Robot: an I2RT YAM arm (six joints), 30 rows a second.
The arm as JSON. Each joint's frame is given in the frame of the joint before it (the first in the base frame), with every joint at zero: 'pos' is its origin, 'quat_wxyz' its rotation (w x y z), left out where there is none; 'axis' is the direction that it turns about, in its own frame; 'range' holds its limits. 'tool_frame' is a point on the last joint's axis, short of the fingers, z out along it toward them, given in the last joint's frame.
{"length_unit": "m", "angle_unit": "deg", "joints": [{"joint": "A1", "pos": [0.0, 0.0, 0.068], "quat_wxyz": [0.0, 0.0, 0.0, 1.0], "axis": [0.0, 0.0, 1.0], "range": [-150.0, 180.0]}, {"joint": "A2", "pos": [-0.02, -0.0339, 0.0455], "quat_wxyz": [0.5, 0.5, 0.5, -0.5], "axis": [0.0, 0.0, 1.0], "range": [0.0, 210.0]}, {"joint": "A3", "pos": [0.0, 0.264, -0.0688], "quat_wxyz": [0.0, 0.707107, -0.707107, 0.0], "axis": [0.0, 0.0, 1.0], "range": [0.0, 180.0]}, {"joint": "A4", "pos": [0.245, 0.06, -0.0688], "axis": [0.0, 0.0, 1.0], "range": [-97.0, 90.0]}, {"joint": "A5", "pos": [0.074, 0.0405, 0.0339], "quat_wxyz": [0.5, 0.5, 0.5, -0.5], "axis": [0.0, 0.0, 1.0], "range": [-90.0, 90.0]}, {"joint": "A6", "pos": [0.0, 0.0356, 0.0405], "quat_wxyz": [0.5, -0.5, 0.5, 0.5], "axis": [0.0, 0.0, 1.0], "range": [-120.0, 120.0]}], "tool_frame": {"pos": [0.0, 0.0, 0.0], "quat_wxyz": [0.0, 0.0, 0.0, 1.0]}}
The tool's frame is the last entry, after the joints.
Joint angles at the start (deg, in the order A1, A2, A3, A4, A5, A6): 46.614, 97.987, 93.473, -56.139, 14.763, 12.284
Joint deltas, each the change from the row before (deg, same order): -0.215, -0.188, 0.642, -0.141, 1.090, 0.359; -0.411, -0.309, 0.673, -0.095, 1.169, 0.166; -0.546, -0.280, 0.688, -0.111, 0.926, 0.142; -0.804, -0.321, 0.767, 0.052, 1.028, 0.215; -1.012, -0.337, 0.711, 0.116, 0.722, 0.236; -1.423, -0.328, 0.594, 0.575, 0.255, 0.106; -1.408, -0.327, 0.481, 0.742, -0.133, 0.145; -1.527, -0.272, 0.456, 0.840, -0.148, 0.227; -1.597, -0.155, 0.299, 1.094, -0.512, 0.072; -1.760, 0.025, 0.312, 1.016, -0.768, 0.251; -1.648, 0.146, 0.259, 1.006, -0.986, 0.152
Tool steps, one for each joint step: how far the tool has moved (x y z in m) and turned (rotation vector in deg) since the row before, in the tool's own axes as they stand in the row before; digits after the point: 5 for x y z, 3 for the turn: -0.00240, -0.00254, -0.00352, 1.036, -0.859, 0.721; -0.00287, -0.00403, -0.00412, 1.178, -1.036, 0.757; -0.00303, -0.00470, -0.00369, 1.029, -0.930, 0.844; -0.00393, -0.00639, -0.00377, 1.225, -1.173, 1.220; -0.00409, -0.00743, -0.00318, 1.058, -1.091, 1.418; -0.00495, -0.00926, -0.00181, 0.803, -1.233, 1.713; -0.00486, -0.00879, -0.00137, 0.430, -1.207, 1.739; -0.00514, -0.00926, -0.00071, 0.513, -1.226, 1.891; -0.00508, -0.00896, 0.00081, 0.236, -1.140, 1.749; -0.00505, -0.00942, 0.00224, 0.177, -0.875, 1.930; -0.00463, -0.00841, 0.00299, -0.054, -0.697, 1.659
